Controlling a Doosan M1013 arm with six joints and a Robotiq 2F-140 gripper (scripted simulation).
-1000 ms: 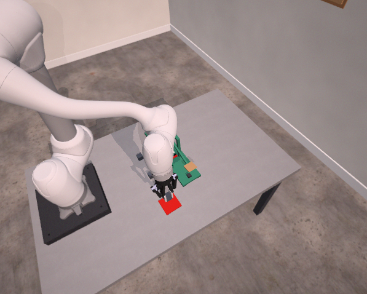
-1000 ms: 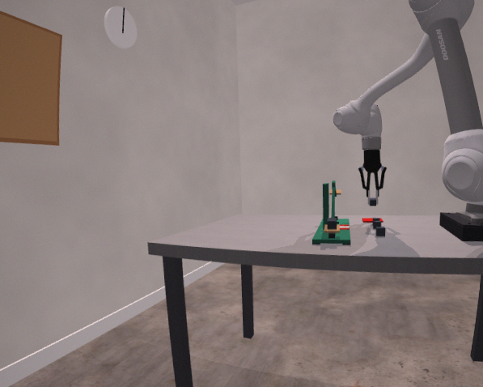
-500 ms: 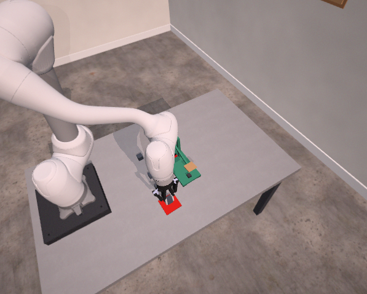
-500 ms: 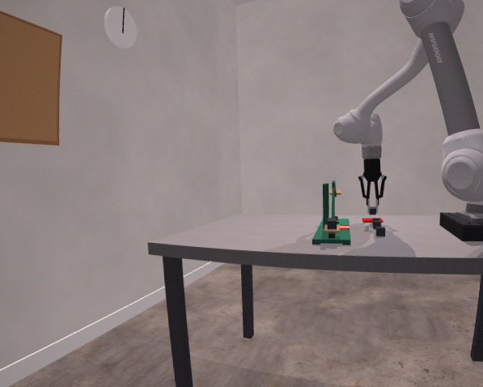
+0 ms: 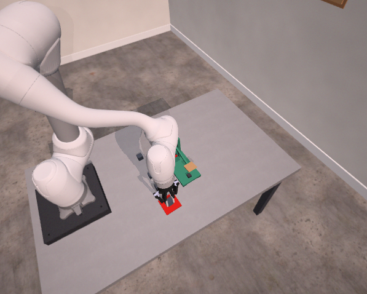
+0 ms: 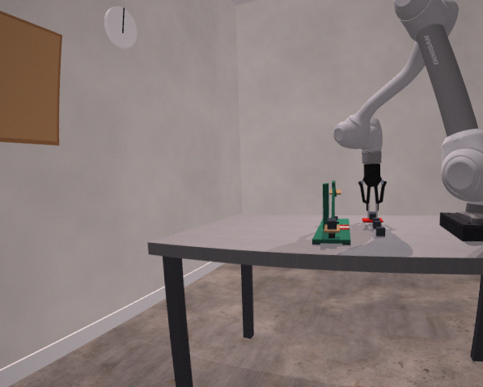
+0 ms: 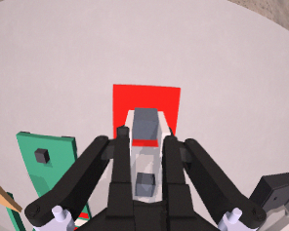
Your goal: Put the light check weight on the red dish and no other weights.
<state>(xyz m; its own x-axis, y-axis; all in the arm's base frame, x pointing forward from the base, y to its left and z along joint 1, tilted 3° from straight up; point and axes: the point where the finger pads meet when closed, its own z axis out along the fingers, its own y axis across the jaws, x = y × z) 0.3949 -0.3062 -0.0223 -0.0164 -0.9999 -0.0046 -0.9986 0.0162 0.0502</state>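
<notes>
Right now my hand is 40 mm above the red dish. Round my hand: green rocker balance (260 mm to the left, 170 mm ahead, 50 mm above).
</notes>
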